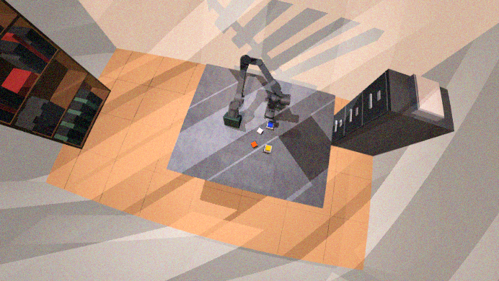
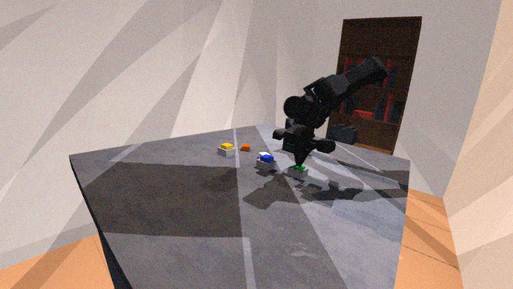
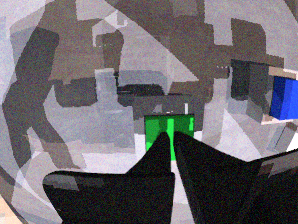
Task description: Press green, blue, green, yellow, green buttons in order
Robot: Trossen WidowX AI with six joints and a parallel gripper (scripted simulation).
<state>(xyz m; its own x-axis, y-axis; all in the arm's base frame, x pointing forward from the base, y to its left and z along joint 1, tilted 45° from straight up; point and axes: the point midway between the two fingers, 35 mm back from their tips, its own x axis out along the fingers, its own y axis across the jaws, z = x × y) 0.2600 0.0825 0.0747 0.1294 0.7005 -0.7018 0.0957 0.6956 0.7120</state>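
My gripper tip is now 10 mm above the green button. From my gripper tip the other things lie so: blue button (110 mm to the right, 20 mm ahead); orange block (260 mm to the right, 80 mm behind, 20 mm below); white block (160 mm to the right, 50 mm behind, 20 mm below).
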